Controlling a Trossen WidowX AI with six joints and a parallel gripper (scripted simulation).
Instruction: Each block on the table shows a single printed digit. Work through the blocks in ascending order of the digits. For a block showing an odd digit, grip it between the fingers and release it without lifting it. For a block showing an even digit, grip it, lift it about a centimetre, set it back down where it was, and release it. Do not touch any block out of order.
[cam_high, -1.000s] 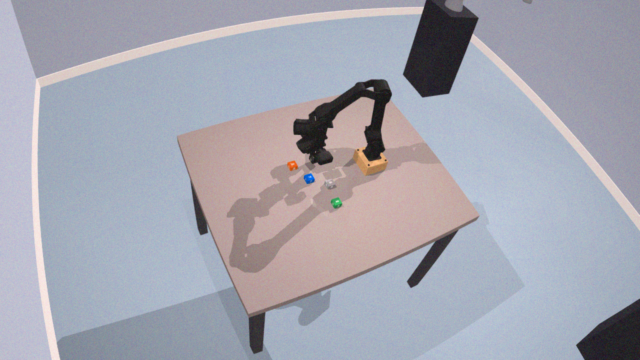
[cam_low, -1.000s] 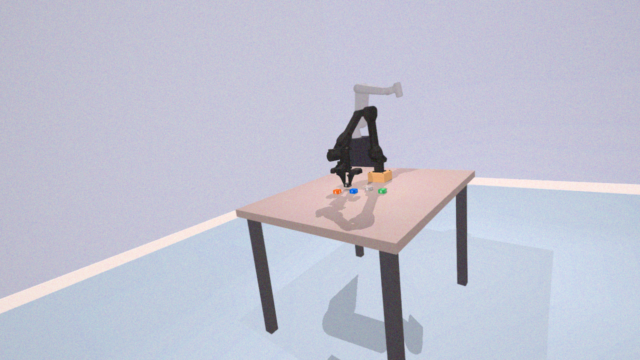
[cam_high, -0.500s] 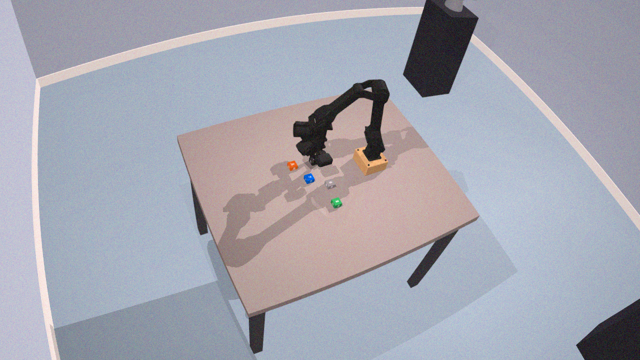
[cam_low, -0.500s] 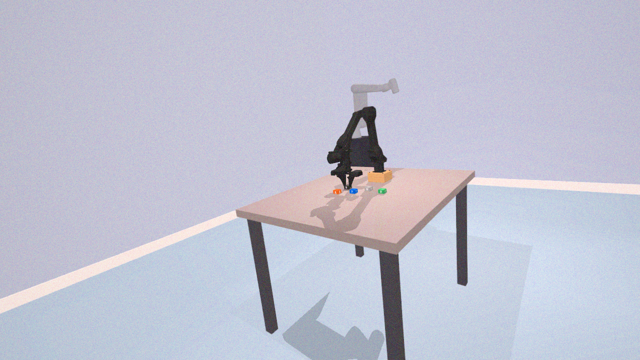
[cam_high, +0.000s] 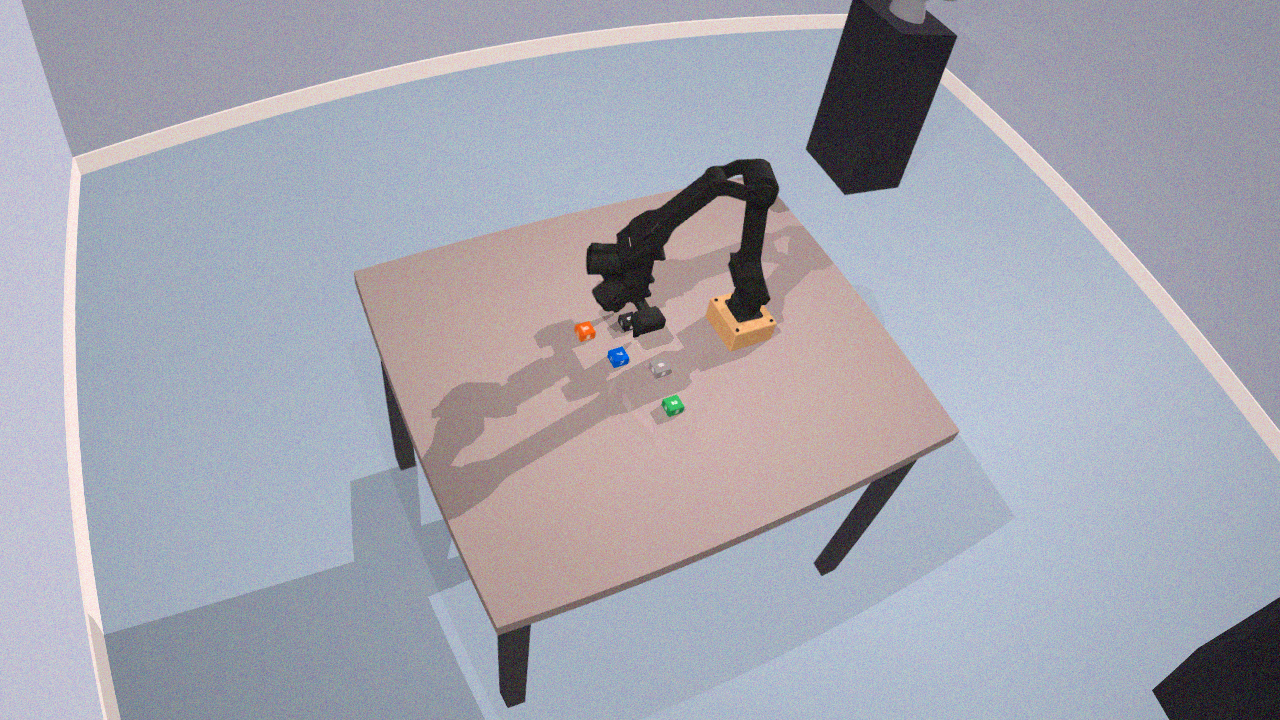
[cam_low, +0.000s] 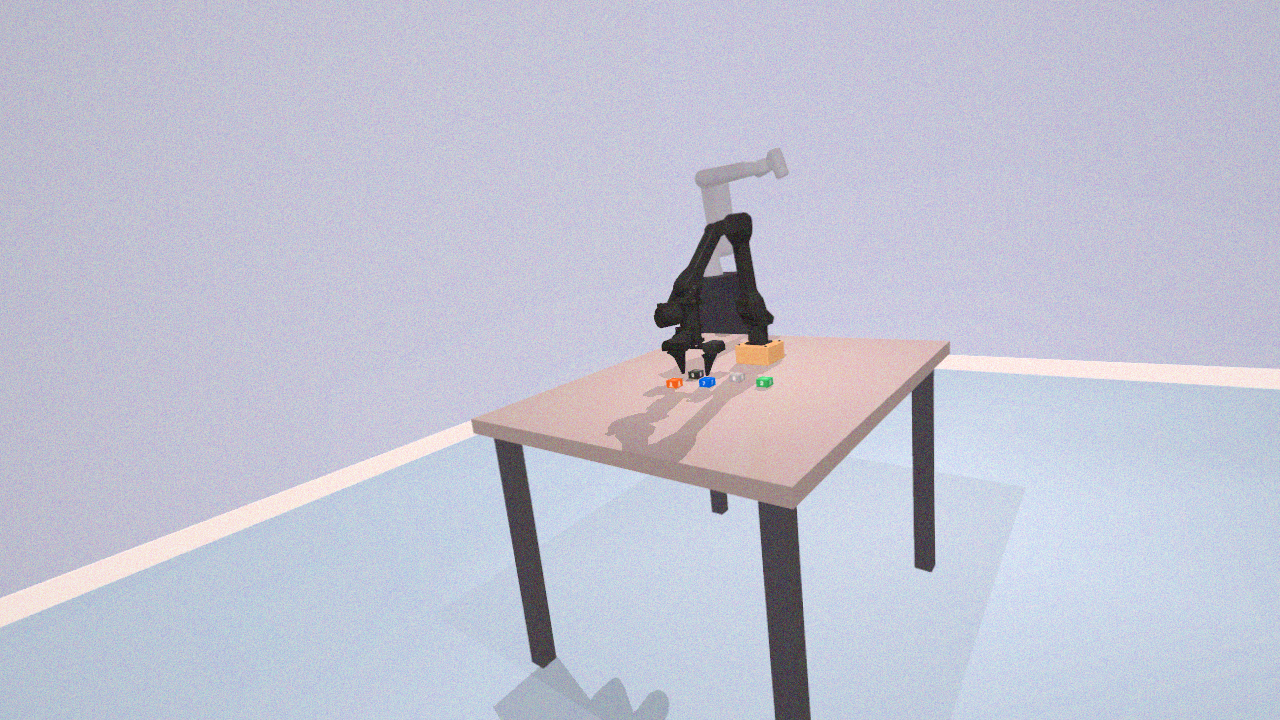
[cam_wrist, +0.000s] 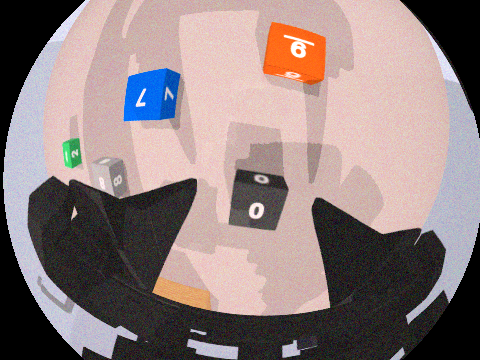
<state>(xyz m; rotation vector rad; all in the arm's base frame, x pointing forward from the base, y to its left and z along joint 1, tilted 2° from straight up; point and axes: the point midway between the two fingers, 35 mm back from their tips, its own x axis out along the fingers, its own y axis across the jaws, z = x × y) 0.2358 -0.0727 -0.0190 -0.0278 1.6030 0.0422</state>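
Right now the black block is right at my gripper tip. The rest, counted from my gripper tip: grey block: 130 mm to the left, 20 mm behind; then orange block: 90 mm ahead; then blue block: 80 mm to the left, 50 mm ahead.
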